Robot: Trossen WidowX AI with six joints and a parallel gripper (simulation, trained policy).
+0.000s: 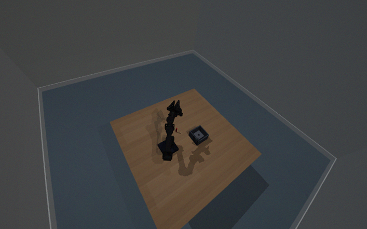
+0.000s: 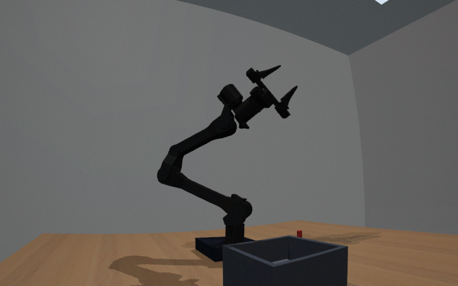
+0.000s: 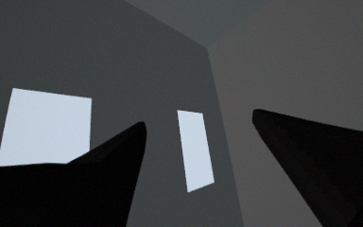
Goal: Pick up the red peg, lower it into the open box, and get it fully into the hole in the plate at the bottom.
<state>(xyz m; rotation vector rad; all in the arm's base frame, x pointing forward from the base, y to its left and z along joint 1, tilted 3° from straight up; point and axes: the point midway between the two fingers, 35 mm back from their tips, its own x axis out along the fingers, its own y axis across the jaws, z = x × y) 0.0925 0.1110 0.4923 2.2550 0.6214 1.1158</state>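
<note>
Now: gripper tip 500 mm above the red peg, 30 mm short of it and 10 mm to the left of it. The rest, counted from my gripper tip: dark box 510 mm below, 240 mm ahead, 170 mm to the right; plate 500 mm below, 240 mm ahead, 170 mm to the right.
</note>
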